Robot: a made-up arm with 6 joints.
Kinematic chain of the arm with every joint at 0, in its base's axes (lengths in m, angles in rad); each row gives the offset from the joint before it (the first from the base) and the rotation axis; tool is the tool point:
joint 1: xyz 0 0 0.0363 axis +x
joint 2: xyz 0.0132 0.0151 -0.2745 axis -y
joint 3: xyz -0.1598 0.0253 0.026 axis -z
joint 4: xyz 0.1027 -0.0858 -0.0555 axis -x
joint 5: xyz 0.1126 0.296 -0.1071 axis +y
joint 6: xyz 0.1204 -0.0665 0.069 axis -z
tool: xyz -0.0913 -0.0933 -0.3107
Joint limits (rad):
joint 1: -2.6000..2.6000
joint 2: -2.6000..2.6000
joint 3: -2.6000..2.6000
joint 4: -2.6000..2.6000
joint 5: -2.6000..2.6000
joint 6: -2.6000..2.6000
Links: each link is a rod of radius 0.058 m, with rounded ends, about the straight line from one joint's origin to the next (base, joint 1, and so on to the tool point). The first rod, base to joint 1, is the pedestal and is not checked.
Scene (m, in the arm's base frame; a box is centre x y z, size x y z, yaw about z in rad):
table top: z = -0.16
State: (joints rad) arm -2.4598 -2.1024 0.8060 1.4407 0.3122 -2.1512
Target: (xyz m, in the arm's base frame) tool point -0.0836 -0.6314 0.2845
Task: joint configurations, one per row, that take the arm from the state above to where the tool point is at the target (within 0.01 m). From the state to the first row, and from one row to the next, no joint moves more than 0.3 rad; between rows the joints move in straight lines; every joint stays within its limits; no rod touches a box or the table.
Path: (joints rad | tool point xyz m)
1: -2.2996 -1.9414 0.7132 1.3695 0.0529 -2.0812 | -0.2301 0.3025 0.5119
2: -2.1394 -1.7803 0.6205 1.2984 -0.2064 -2.0112 | -0.2823 0.0414 0.6167
3: -1.9792 -1.6193 0.5277 1.2272 -0.4657 -1.9412 | -0.2654 -0.2446 0.6086
4: -1.8191 -1.4582 0.4349 1.1561 -0.7250 -1.8711 | -0.1913 -0.4871 0.4869
5: -1.6589 -1.2972 0.3422 1.0849 -0.9843 -1.8011 | -0.0836 -0.6314 0.2845

